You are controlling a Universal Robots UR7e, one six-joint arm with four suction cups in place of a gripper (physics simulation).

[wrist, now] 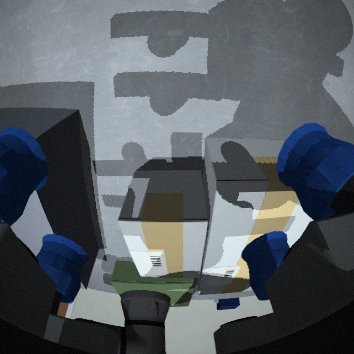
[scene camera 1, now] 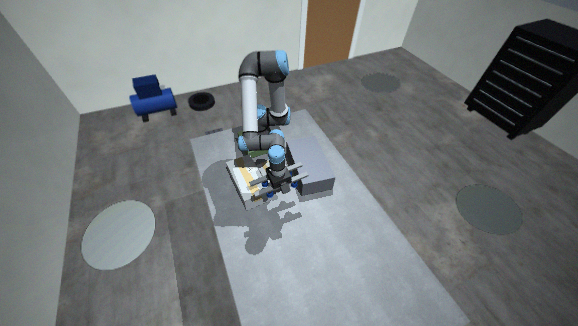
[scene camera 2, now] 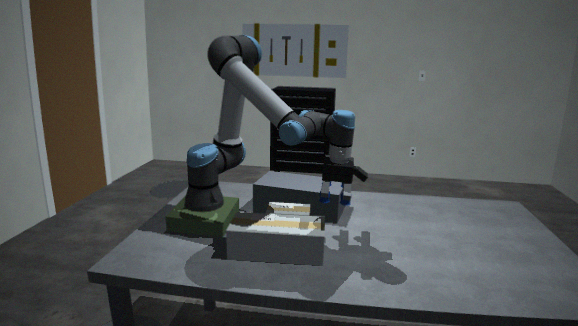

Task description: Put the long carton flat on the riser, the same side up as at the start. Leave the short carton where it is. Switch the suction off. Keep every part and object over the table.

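Pixels of known places: hand at its tool point: (wrist: 161,218) (scene camera 2: 335,193); arm's base at its link origin: (wrist: 145,297) (scene camera 2: 204,203).
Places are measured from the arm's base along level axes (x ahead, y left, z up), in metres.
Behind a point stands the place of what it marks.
The long carton (scene camera 1: 239,185) @(x 0.378, y -0.269, z 0.036 m) (scene camera 2: 275,247) @(x 0.337, y -0.284, z -0.012 m) (wrist: 227,250) @(x 0.364, y -0.159, z 0.036 m) lies flat on the table, its white top with tan tape and a label facing up. The short carton (scene camera 2: 290,207) @(x 0.352, y -0.060, z 0.035 m) (wrist: 162,235) @(x 0.398, y -0.071, z 0.037 m) lies close beside it, on the riser's side, tape and label up; the tool partly hides it in scene camera 1. The grey riser (scene camera 1: 310,155) @(x 0.347, y 0.200, z 0.053 m) (scene camera 2: 295,181) @(x 0.339, y 0.186, z 0.053 m) (wrist: 65,165) @(x 0.461, y 0.068, z -0.016 m) stands across a gap from the short carton. My gripper (scene camera 1: 280,185) @(x 0.512, y -0.079, z 0.109 m) (scene camera 2: 335,200) @(x 0.512, y -0.079, z 0.109 m) (wrist: 166,217) @(x 0.512, y -0.079, z 0.109 m), four blue suction cups, is off and holds nothing. It hangs low near the cartons' front ends, between long carton and riser.
The green base block (scene camera 2: 195,227) @(x 0.014, y -0.140, z -0.040 m) (wrist: 130,272) @(x 0.120, y 0.030, z -0.033 m) of the arm stands behind the cartons on the grey table (scene camera 1: 325,250) @(x 0.873, y 0.022, z -0.067 m) (scene camera 2: 450,250) @(x 0.930, y -0.108, z -0.067 m) (wrist: 65,50) @(x 0.614, y 0.068, z -0.067 m). The arm's shadow falls over the cartons. A blue compressor (scene camera 1: 152,101) and a black drawer cabinet (scene camera 1: 525,75) (scene camera 2: 295,160) stand off the table.
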